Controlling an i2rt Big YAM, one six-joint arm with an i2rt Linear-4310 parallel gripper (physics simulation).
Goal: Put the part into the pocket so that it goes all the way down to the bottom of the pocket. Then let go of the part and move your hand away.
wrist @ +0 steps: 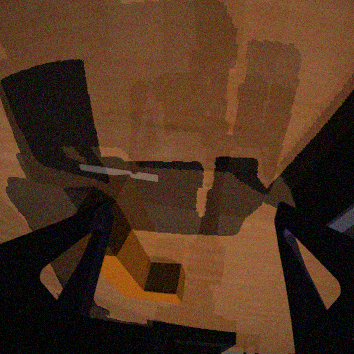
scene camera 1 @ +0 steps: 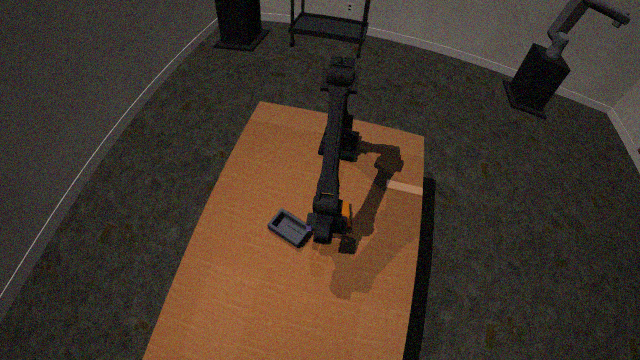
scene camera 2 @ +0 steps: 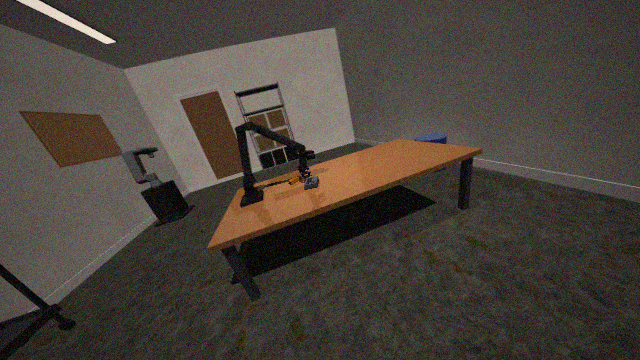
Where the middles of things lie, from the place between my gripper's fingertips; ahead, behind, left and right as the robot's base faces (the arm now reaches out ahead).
Scene:
Right now the orange part [wrist: 125, 265] is 8 cm behind my hand and 4 cm to the left of it. Also, from my hand: pocket [scene camera 1: 284, 224]: 3 cm ahead, 14 cm to the right.

